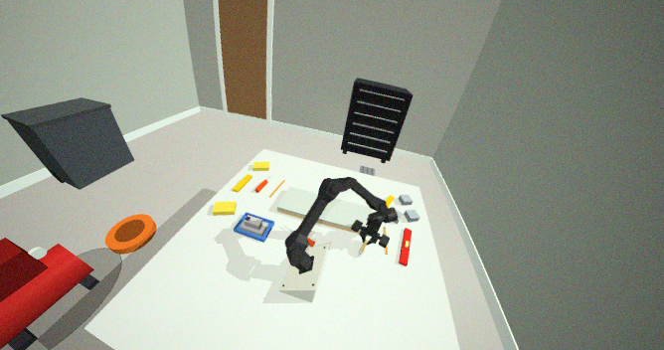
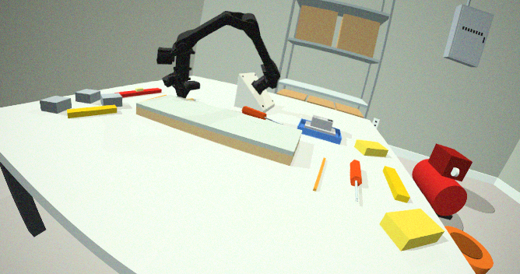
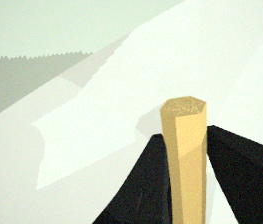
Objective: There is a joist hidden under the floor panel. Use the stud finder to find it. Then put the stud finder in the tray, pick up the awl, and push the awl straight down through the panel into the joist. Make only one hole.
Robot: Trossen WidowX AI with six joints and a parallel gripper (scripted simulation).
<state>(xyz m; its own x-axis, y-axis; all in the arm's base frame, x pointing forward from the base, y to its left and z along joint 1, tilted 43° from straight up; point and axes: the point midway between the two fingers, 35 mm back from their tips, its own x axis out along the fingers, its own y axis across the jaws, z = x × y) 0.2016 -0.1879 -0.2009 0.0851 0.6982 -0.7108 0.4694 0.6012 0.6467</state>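
Now: the awl 5 cm behind my gripper tip and 3 cm to the left of it. The rest, counted from my gripper tip: stud finder: 58 cm to the left, 5 cm above, 1 cm behind; then blue tray: 57 cm to the left, 1 cm behind, 1 cm above; then red level: 22 cm to the right, 1 cm ahead, 1 cm above.
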